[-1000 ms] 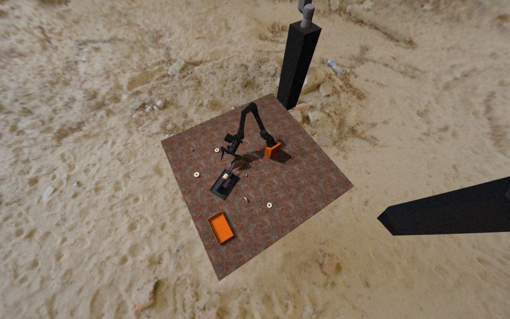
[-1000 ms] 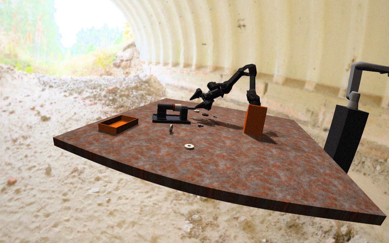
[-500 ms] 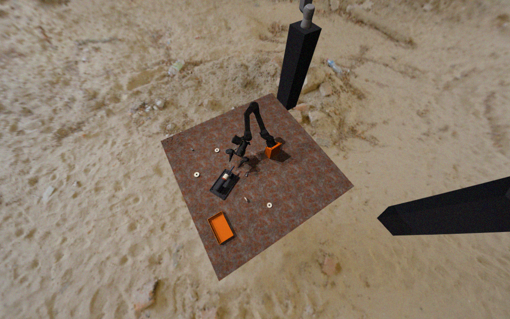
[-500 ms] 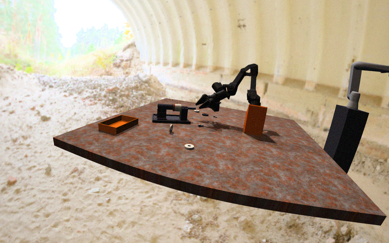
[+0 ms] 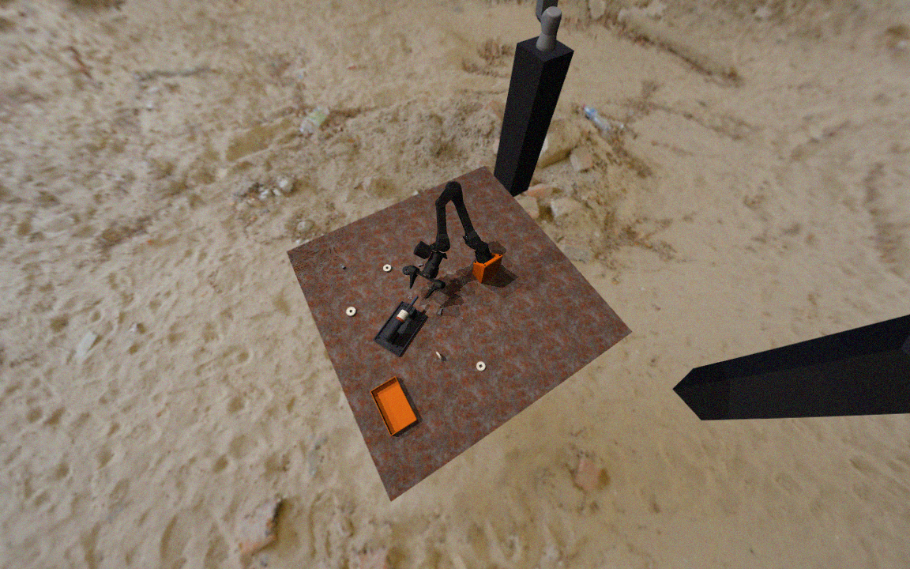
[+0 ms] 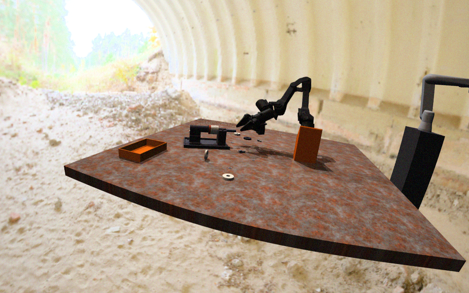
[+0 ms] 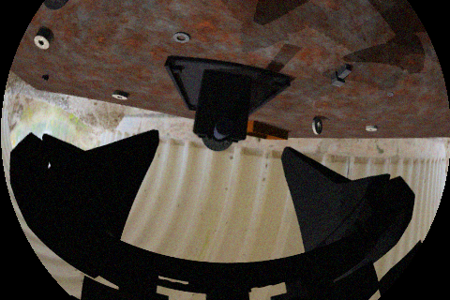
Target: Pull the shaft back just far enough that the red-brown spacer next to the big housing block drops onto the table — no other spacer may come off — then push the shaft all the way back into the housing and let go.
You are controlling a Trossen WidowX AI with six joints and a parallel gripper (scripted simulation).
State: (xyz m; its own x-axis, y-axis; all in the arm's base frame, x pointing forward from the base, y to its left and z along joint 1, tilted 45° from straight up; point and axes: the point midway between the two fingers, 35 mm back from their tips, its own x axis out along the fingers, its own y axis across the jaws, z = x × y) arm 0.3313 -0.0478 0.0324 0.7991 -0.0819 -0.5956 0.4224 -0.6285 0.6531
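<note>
The shaft is 8 cm ahead of my gripper tip, 4 cm to the left of it and 1 cm below it. Also, from my gripper tip: orange tray: 35 cm to the left, 34 cm ahead, 8 cm below; then red-brown spacer: 14 cm ahead, 6 cm to the left, 1 cm below; then cream spacer: 12 cm ahead, 5 cm to the left, 1 cm below.
</note>
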